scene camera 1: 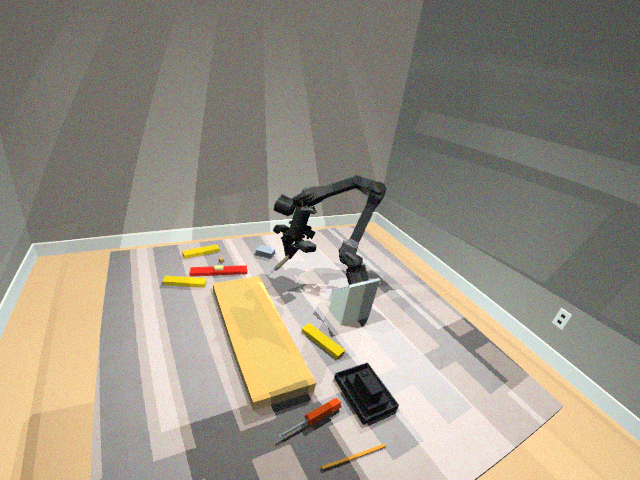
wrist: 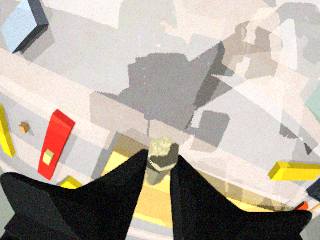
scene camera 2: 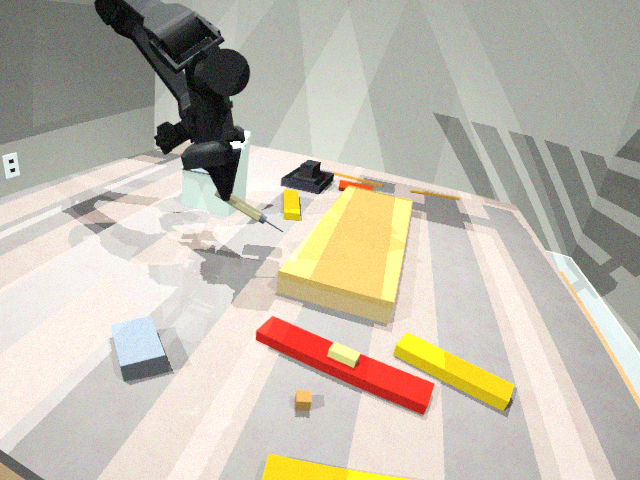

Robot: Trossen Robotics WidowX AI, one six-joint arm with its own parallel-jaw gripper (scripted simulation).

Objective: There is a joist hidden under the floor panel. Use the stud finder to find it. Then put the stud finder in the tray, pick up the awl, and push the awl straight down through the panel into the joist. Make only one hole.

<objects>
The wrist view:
my gripper: 160, 158
awl: 163, 153, held by my gripper
red level: 59, 129
</objects>
